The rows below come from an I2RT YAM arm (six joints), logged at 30 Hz.
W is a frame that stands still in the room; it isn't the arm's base.
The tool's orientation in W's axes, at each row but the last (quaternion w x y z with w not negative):
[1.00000, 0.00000, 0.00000, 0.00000]
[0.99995, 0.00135, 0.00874, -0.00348]
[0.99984, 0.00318, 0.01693, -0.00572]
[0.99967, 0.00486, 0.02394, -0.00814]
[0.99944, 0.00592, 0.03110, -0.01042]
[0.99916, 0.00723, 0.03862, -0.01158]
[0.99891, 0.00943, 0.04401, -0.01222]
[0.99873, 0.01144, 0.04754, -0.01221]
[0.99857, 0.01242, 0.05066, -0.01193]
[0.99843, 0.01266, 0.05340, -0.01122]
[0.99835, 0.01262, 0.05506, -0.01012]
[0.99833, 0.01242, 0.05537, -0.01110]
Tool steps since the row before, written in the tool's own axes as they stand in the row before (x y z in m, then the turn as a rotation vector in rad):
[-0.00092, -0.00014, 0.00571, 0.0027, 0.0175, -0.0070]
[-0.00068, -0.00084, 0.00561, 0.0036, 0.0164, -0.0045]
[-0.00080, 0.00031, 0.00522, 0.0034, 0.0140, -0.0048]
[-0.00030, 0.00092, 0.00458, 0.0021, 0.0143, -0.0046]
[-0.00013, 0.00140, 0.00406, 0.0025, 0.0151, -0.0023]
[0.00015, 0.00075, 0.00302, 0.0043, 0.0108, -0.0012]
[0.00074, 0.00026, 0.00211, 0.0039, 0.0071, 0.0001]
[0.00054, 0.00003, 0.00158, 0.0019, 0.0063, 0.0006]
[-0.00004, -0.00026, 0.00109, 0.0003, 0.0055, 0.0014]
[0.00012, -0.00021, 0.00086, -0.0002, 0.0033, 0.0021]
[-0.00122, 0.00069, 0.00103, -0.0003, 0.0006, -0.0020]
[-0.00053, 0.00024, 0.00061, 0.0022, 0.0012, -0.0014]
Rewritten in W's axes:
[-0.00092, -0.00014, 0.00571, 0.0027, 0.0175, -0.0070]
[-0.00059, -0.00085, 0.00562, 0.0036, 0.0164, -0.0045]
[-0.00062, 0.00028, 0.00525, 0.0034, 0.0140, -0.0048]
[-0.00007, 0.00088, 0.00460, 0.0021, 0.0143, -0.0046]
[0.00015, 0.00135, 0.00408, 0.0027, 0.0151, -0.0023]
[0.00040, 0.00070, 0.00301, 0.0044, 0.0107, -0.0014]
[0.00093, 0.00020, 0.00204, 0.0041, 0.0070, -0.0001]
[0.00069, -0.00002, 0.00152, 0.0021, 0.0062, 0.0006]
[0.00006, -0.00029, 0.00108, 0.0006, 0.0055, 0.0015]
[0.00021, -0.00024, 0.00084, 0.0001, 0.0032, 0.0022]
[-0.00108, 0.00069, 0.00117, -0.0005, 0.0007, -0.0019]
[-0.00045, 0.00024, 0.00067, 0.0021, 0.0012, -0.0016]

